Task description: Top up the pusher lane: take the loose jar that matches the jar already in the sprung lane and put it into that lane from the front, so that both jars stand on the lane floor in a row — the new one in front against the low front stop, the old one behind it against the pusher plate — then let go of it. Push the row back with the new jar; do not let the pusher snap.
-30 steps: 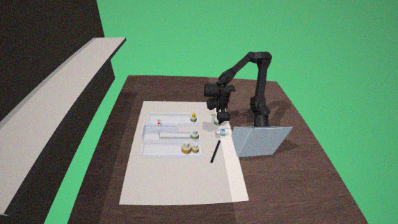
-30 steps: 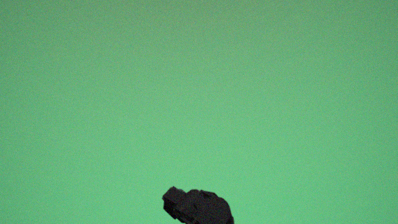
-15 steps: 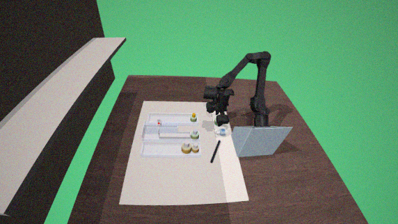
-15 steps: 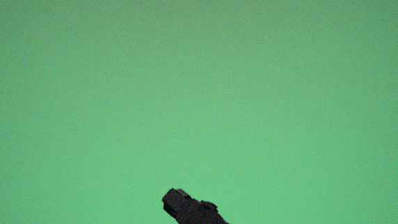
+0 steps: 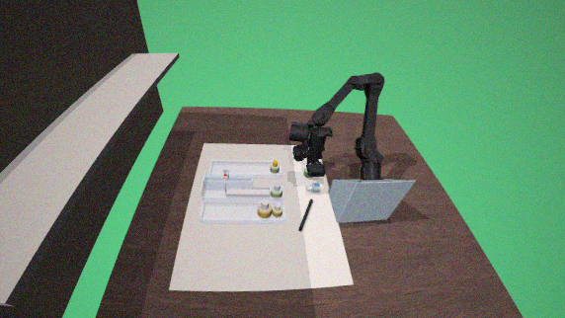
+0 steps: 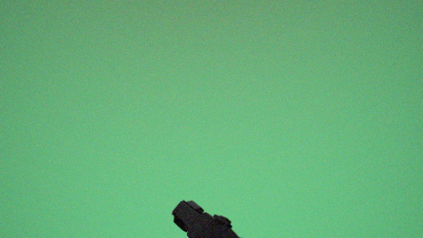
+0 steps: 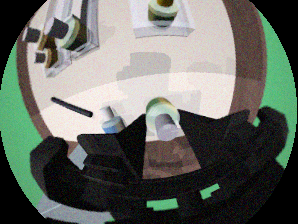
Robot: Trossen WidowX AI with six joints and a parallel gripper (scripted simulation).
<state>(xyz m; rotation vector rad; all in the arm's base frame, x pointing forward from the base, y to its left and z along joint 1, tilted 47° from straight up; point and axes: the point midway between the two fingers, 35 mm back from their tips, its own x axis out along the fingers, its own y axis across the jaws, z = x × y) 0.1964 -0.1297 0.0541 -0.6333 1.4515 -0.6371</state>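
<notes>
Now: gripper tip 4 cm short of the black stick, 19 cm to the right of it and 2 cm above it. Round my gripper tip: lane rack 29 cm ahead, 8 cm to the left, 1 cm below; red mark 33 cm ahead, 7 cm to the left, 5 cm above.
</notes>
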